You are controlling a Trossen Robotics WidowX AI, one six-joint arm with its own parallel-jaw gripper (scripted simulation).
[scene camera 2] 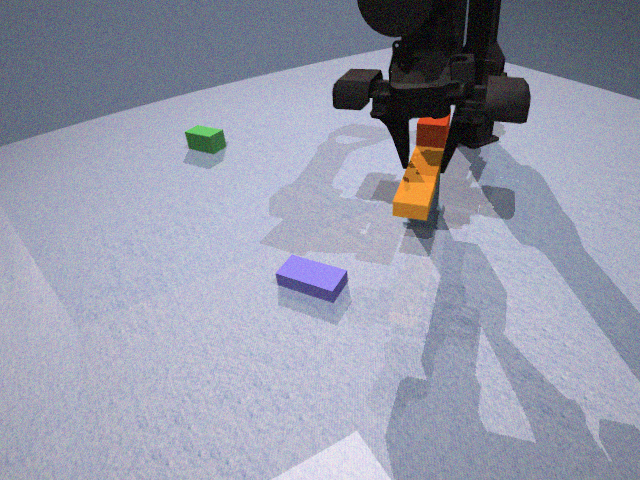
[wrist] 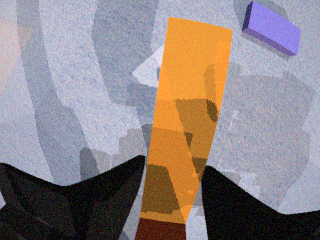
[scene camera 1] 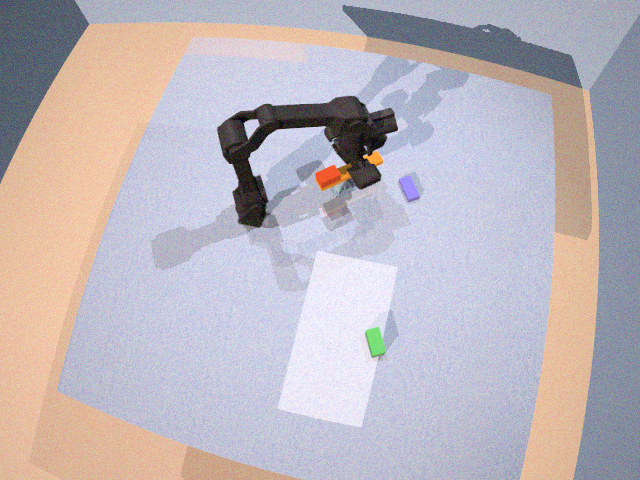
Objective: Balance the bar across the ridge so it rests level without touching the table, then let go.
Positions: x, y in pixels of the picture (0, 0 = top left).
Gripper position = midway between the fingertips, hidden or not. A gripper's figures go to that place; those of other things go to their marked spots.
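A bar [scene camera 2: 414, 196] is 40 cm from the lens, a purple block [scene camera 2: 316, 279] 41 cm from the lens, and the gripper [scene camera 2: 423, 169] 47 cm from the lens. The bar is nearer to the lens than the gripper.
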